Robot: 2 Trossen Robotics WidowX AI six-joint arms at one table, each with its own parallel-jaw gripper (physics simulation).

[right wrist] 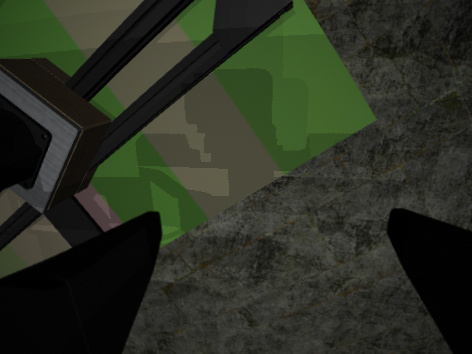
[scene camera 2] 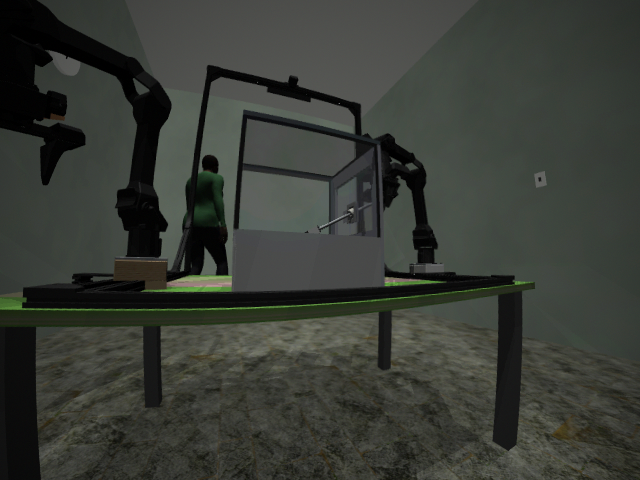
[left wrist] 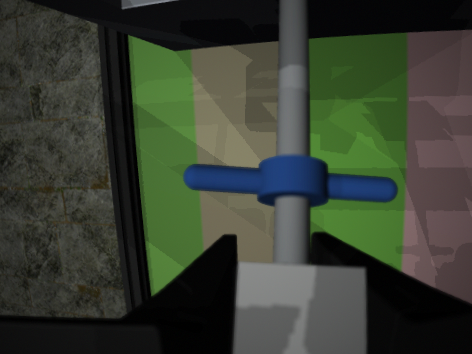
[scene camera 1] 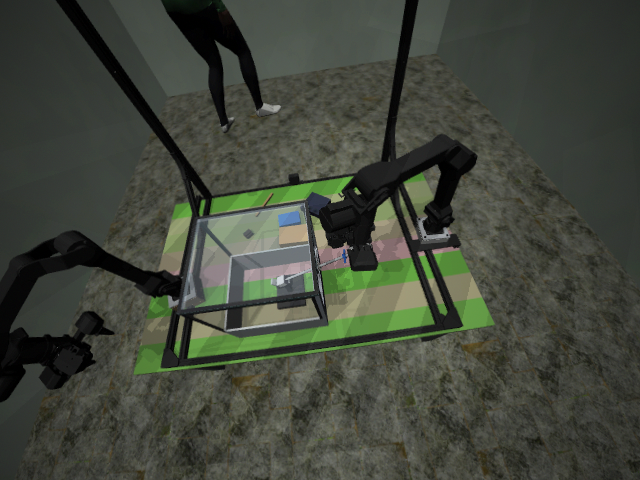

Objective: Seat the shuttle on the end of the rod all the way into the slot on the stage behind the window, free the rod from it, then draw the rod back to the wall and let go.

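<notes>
The rod slants down through the case's side wall. Its blue crossbar is outside. The pale shuttle is at the rod's inner end, over or at the dark stage; the slot cannot be made out, nor whether the shuttle sits in it. In scene camera 2 the low front wall partly hides that end. My left gripper is shut on the rod's grey grip block, behind the crossbar. My right gripper is open and empty, off the table's left side.
The clear-walled case stands between the arms. Behind its panes lie a blue block, a tan block and a small dark piece. A dark navy block lies near the case's back right corner. Black frame rails border the table.
</notes>
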